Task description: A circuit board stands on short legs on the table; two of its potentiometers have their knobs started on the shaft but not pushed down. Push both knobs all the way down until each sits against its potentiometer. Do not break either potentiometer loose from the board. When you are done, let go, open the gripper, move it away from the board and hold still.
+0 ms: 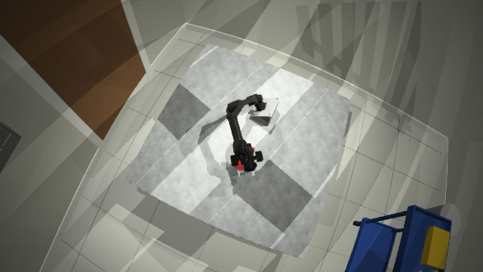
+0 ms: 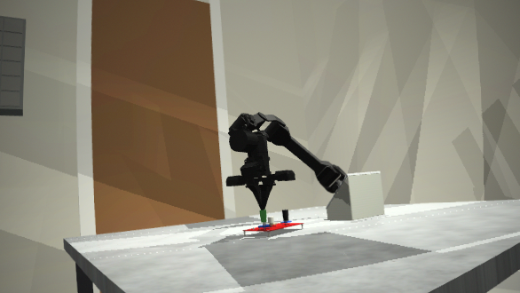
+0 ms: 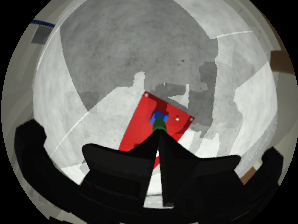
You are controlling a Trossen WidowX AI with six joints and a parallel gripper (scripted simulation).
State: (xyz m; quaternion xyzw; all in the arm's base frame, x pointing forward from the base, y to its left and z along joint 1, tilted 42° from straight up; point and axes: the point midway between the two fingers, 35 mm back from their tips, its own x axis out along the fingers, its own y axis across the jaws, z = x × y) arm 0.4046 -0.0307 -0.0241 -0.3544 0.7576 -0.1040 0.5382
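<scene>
Now: gripper tip 20 mm above the green knob. Round my gripper tip: black knob (100 mm behind, 10 mm to the right, 20 mm below).
</scene>
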